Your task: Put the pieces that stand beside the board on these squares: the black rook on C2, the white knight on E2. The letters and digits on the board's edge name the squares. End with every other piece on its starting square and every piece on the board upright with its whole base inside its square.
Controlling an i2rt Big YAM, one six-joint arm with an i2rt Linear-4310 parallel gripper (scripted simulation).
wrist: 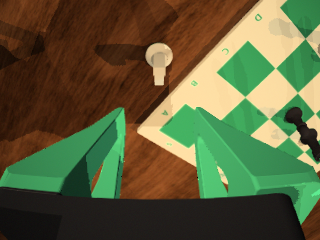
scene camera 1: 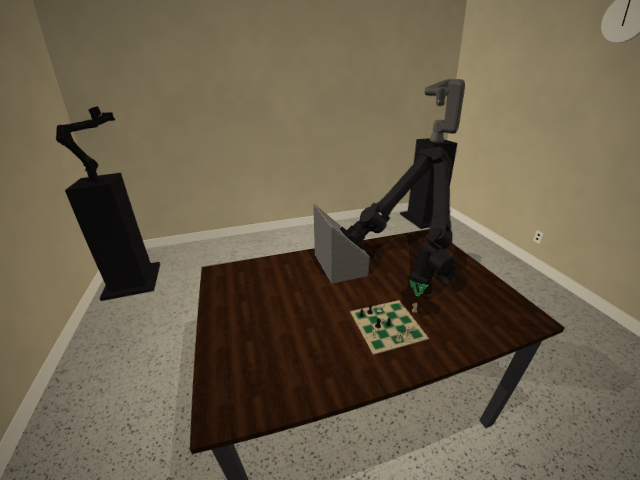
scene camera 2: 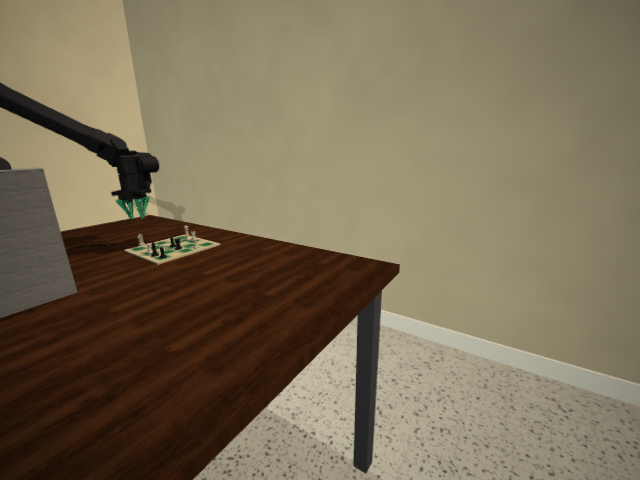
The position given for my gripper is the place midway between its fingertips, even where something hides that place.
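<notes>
White knight [wrist: 161, 53]. Green-and-cream chessboard [scene camera 1: 384, 341], [wrist: 256, 73], [scene camera 2: 187, 249]. My gripper [scene camera 2: 137, 219], [wrist: 159, 118].
</notes>
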